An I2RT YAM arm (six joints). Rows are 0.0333 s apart.
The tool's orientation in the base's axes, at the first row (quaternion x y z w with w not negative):
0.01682, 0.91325, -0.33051, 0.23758
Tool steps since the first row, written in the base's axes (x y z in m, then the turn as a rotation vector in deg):
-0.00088, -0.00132, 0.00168, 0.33, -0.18, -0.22
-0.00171, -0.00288, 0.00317, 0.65, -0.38, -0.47
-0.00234, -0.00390, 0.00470, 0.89, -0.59, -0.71
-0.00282, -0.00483, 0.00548, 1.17, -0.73, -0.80
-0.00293, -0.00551, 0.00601, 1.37, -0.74, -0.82
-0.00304, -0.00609, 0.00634, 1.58, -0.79, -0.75
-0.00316, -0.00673, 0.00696, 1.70, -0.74, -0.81
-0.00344, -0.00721, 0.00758, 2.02, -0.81, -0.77
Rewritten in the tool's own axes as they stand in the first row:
0.00020, -0.00220, -0.00069, -0.17, 0.05, 0.40
0.00047, -0.00446, -0.00108, -0.32, 0.11, 0.82
0.00048, -0.00628, -0.00175, -0.40, 0.13, 1.21
0.00067, -0.00757, -0.00190, -0.59, 0.13, 1.48
0.00062, -0.00843, -0.00189, -0.76, 0.17, 1.58
0.00064, -0.00910, -0.00180, -0.97, 0.13, 1.65
0.00055, -0.01000, -0.00187, -1.05, 0.22, 1.71
0.00059, -0.01079, -0.00211, -1.35, 0.21, 1.86

